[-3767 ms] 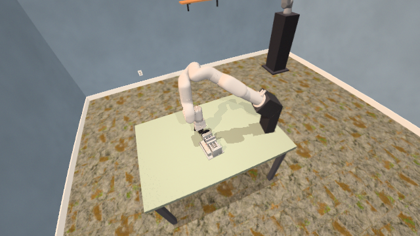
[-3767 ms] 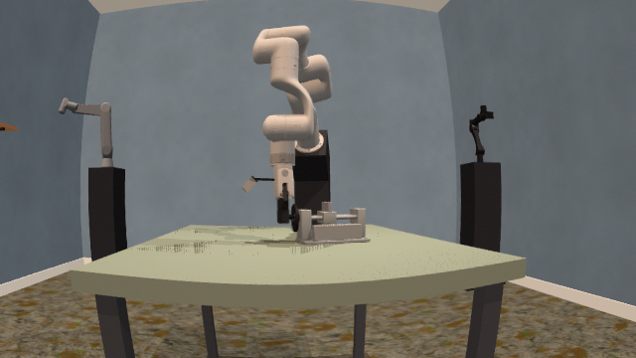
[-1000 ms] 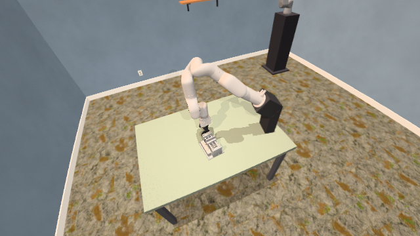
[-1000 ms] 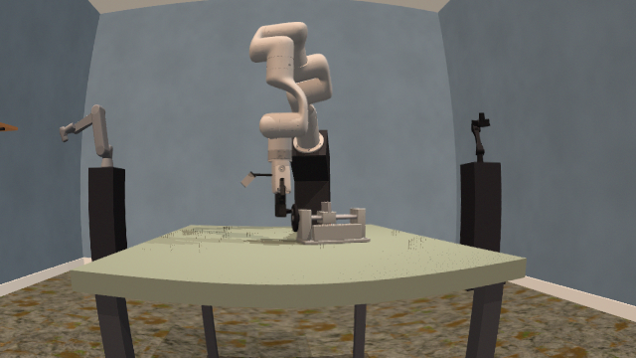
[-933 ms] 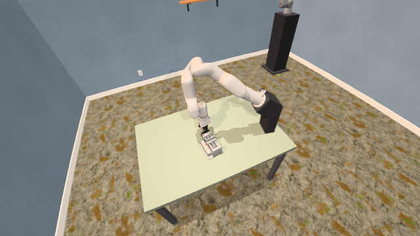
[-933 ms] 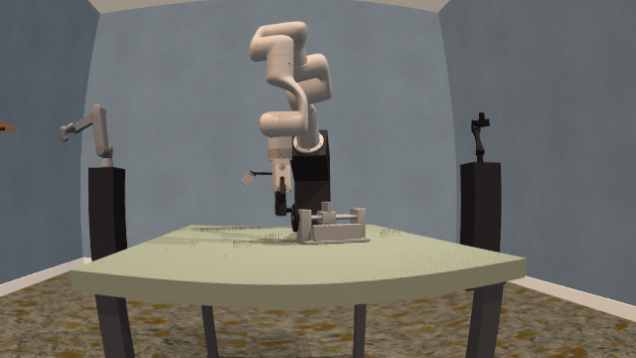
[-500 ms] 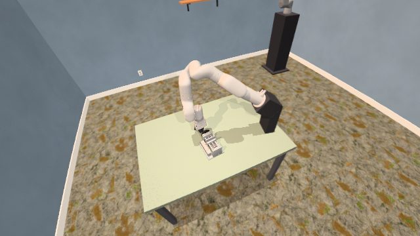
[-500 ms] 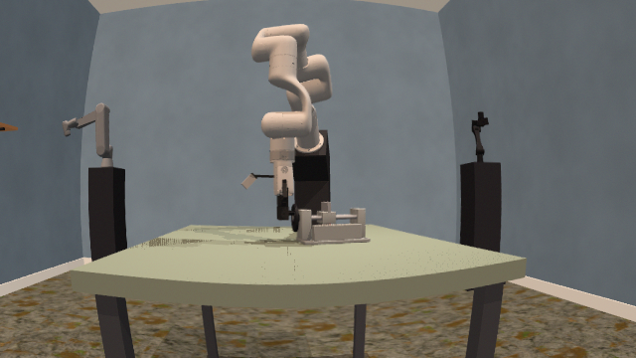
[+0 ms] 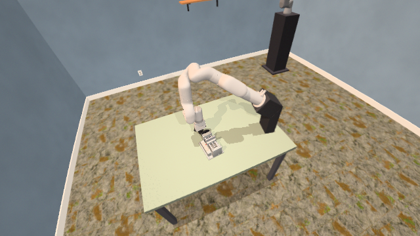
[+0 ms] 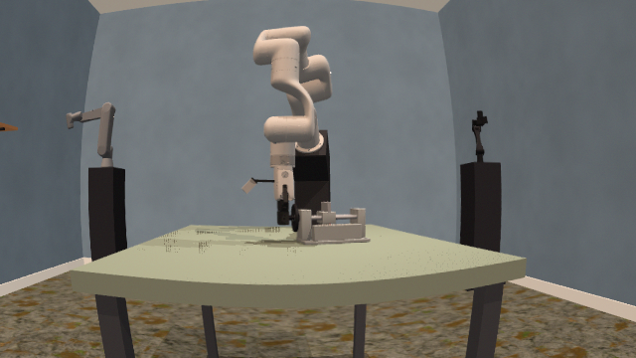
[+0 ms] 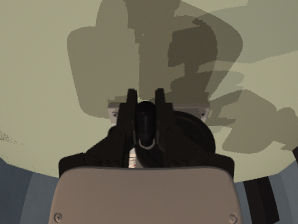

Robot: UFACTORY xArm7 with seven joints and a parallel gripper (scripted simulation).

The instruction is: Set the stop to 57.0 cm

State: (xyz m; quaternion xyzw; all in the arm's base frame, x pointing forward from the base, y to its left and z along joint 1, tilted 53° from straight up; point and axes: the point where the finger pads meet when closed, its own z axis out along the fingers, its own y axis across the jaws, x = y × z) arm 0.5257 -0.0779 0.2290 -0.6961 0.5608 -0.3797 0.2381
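Now: the black handwheel 20 mm to the left of my hand and 10 mm behind it. Round my hand: grey stop block 130 mm to the left, 40 mm behind, 10 mm above.
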